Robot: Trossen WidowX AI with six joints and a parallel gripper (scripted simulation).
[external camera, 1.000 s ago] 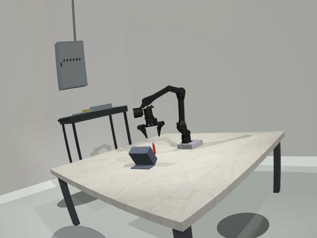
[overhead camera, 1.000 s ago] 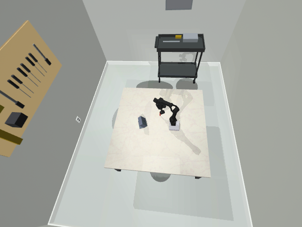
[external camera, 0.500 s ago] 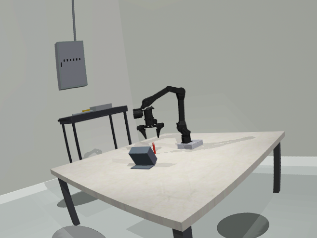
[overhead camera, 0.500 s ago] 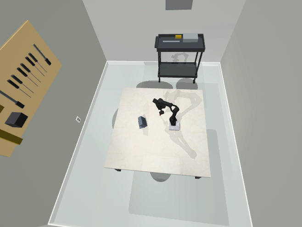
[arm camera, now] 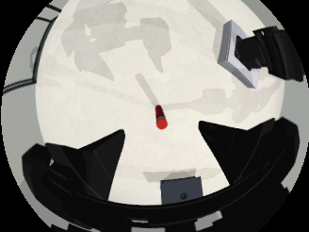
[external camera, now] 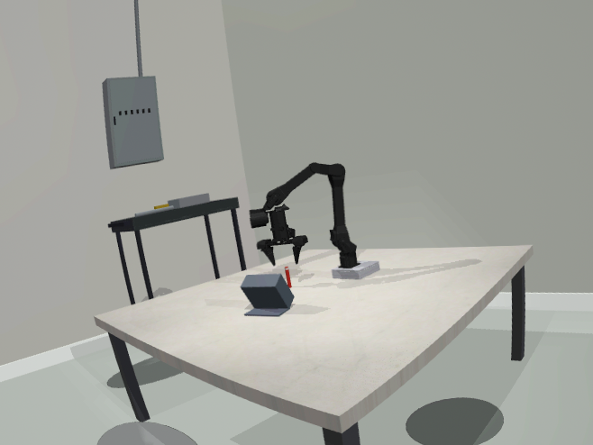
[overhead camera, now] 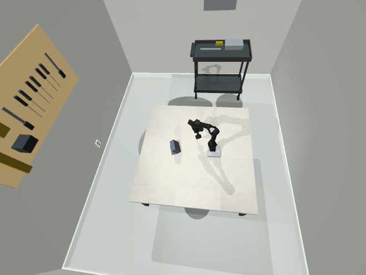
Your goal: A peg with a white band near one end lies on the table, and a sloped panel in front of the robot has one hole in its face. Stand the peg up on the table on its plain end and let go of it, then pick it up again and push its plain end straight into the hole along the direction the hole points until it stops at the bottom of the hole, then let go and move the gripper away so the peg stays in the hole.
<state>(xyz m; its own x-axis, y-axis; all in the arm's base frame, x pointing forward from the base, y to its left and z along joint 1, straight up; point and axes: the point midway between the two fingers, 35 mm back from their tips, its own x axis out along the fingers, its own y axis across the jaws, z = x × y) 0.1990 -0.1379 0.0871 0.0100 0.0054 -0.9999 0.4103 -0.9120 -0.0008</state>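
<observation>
Now: gripper tip 30 mm above the red peg. From my gripper tip the other things lie so: sloped panel 230 mm ahead, 160 mm to the left, 30 mm below.
</observation>
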